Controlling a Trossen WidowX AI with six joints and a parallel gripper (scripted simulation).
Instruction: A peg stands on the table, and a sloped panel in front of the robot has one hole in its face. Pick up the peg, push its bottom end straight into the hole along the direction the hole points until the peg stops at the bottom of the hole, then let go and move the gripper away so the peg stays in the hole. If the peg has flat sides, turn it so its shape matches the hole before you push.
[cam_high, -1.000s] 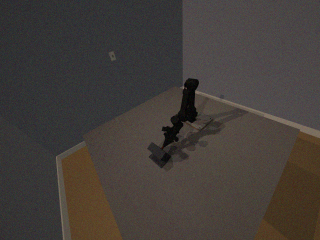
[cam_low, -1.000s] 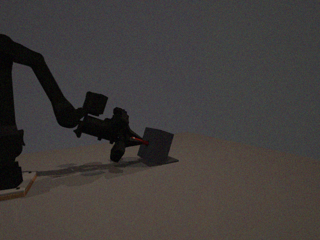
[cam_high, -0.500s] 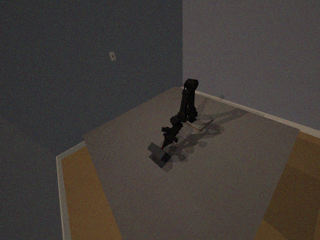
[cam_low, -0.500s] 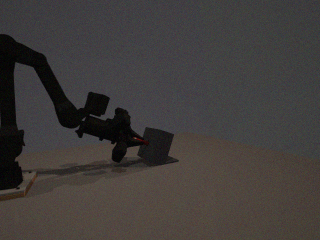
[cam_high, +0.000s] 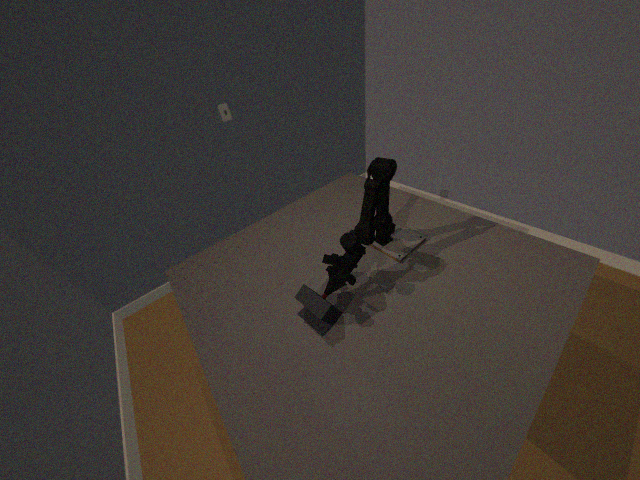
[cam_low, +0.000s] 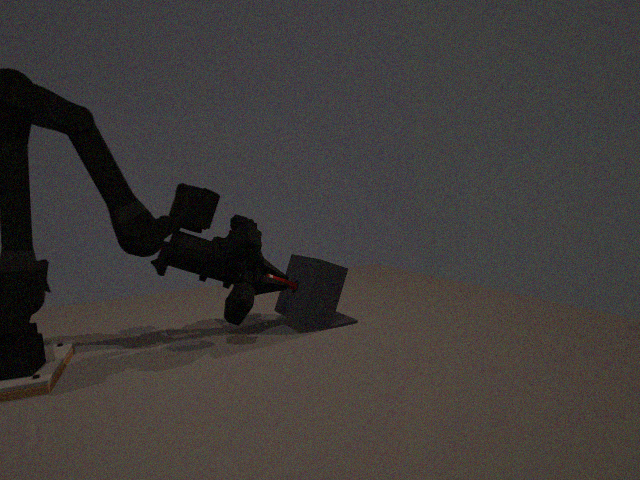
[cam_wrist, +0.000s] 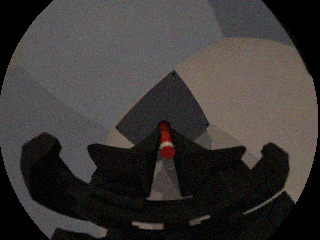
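Right now the red peg is 2 cm behind my gripper tip and 1 cm above it. From my gripper tip the other things lie so: dark sloped panel 4 cm ahead, 2 cm below, 1 cm to the left.
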